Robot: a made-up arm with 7 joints. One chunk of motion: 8 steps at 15 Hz.
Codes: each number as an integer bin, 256 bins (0 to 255) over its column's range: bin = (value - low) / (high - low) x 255, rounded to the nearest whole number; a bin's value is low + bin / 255 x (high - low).
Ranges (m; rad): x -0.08..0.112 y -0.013..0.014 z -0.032..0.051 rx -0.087..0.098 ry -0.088..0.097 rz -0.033..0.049
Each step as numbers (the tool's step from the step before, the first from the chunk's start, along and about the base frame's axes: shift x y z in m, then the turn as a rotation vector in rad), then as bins.
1 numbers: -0.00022 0.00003 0.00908 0.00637 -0.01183 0.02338
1 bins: 106 123 126 129 105 175
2 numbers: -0.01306 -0.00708 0.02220 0.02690 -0.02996 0.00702
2 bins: 89 56 167 157 80 124
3 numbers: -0.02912 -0.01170 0.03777 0.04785 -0.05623 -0.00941
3 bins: 68 12 214 186 44 73
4 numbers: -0.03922 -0.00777 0.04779 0.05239 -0.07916 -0.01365
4 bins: 54 49 245 192 12 60
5 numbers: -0.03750 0.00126 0.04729 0.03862 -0.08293 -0.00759
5 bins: 56 135 244 173 7 79
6 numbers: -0.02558 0.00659 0.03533 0.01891 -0.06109 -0.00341
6 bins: 72 185 207 146 37 92
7 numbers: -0.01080 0.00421 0.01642 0.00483 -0.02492 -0.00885
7 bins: 92 163 149 127 87 75
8 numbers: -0.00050 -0.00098 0.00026 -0.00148 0.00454 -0.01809
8 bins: 106 114 99 118 128 46
